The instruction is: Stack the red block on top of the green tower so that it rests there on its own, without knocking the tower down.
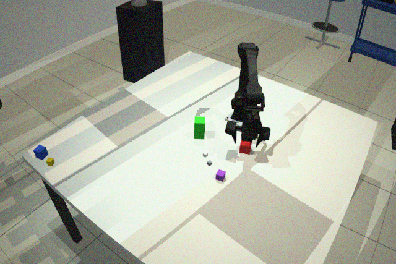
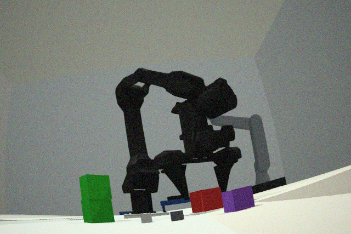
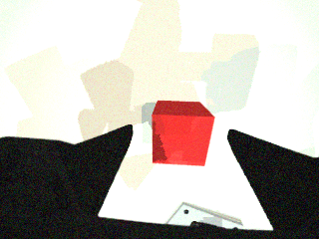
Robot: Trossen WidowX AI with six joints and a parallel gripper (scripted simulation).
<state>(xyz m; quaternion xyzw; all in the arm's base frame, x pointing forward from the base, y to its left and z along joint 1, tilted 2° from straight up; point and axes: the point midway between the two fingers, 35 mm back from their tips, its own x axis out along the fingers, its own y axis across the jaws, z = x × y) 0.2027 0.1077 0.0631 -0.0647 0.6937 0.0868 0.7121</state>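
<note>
The red block lies 10 mm below my gripper tip. From my gripper tip the other things lie so: blue cube 470 mm ahead, 790 mm to the right, 10 mm below; then yellow cube 480 mm ahead, 710 mm to the right, 20 mm below; then purple cube 200 mm ahead, 30 mm to the right, 20 mm below.
</note>
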